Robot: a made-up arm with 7 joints. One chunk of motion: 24 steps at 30 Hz.
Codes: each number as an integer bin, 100 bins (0 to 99) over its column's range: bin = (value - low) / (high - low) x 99, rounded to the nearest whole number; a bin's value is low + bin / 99 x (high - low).
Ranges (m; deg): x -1.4..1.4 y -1.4..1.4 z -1.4..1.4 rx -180..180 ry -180..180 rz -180..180
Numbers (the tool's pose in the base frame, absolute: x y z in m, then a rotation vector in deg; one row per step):
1: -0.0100 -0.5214 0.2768 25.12 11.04 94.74
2: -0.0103 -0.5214 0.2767 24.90 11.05 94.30
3: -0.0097 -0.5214 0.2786 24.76 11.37 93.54
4: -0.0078 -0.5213 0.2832 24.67 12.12 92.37
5: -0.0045 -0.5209 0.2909 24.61 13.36 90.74
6: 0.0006 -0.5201 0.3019 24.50 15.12 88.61
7: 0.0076 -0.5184 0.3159 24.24 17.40 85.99
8: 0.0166 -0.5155 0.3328 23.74 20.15 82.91
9: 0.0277 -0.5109 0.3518 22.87 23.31 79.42
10: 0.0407 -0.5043 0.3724 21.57 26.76 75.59
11: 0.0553 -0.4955 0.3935 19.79 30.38 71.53
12: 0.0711 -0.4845 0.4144 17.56 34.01 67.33
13: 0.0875 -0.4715 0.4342 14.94 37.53 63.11
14: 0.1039 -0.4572 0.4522 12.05 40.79 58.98
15: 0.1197 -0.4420 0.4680 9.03 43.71 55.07
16: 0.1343 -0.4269 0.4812 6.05 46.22 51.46
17: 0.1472 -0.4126 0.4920 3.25 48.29 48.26
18: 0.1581 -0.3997 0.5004 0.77 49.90 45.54
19: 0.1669 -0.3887 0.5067 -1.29 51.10 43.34
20: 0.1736 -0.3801 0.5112 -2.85 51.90 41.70
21: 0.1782 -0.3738 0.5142 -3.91 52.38 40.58
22: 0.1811 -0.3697 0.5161 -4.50 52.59 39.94
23: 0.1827 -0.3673 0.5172 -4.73 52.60 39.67
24: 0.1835 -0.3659 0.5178 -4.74 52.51 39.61
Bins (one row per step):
1: 49 31 59 56 53 76
2: 49 31 59 56 53 75
3: 49 31 59 56 53 75
4: 49 31 60 56 53 75
5: 49 31 60 56 53 74
6: 50 31 60 56 54 74
7: 50 31 61 56 54 73
8: 50 31 61 56 55 72
9: 50 31 62 56 56 71
10: 51 32 63 55 57 70
11: 51 32 63 55 58 69
12: 52 32 64 54 59 68
13: 53 33 65 54 60 67
14: 53 33 65 53 61 66
15: 54 34 66 52 62 65
16: 54 34 67 51 62 64
17: 55 35 67 50 63 63
18: 55 35 67 50 63 62
19: 55 36 67 49 64 61
20: 56 36 68 49 64 61
21: 56 36 68 48 64 61
22: 56 36 68 48 64 60
23: 56 37 68 48 64 60
24: 56 37 68 48 64 60

